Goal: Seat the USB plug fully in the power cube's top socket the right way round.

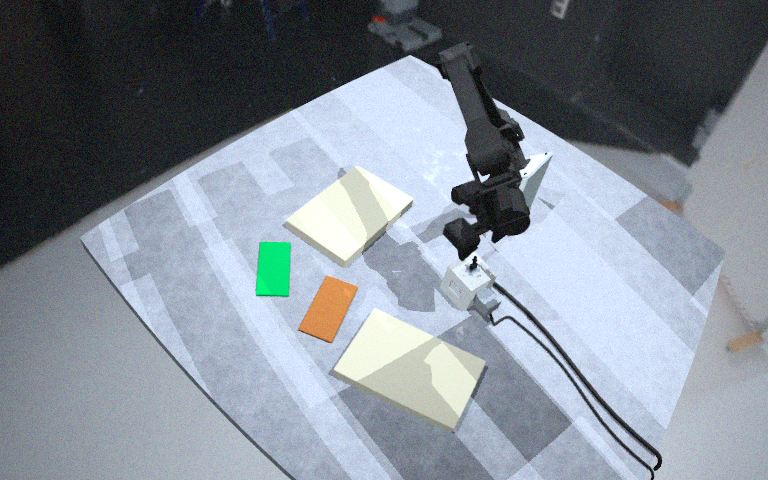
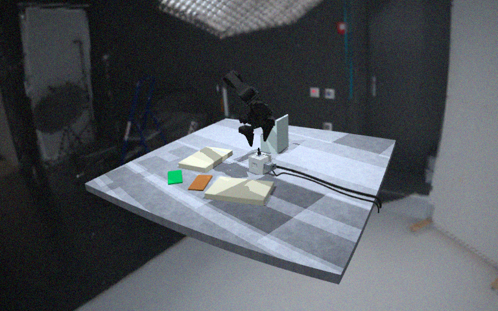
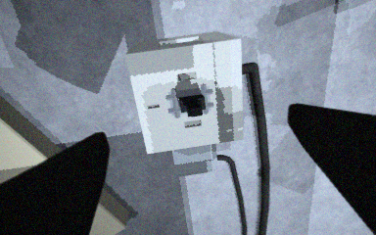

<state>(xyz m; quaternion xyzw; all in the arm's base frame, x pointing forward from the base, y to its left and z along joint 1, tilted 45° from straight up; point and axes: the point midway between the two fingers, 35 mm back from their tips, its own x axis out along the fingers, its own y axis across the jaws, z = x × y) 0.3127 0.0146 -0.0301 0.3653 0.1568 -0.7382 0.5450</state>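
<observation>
My gripper tip is 40 mm above the dark USB plug. Round my gripper tip: USB socket (60 mm below, 10 mm to the left); then orange card (210 mm ahead, 200 mm to the right, 130 mm below); then green card (350 mm to the right, 200 mm ahead, 130 mm below).
</observation>
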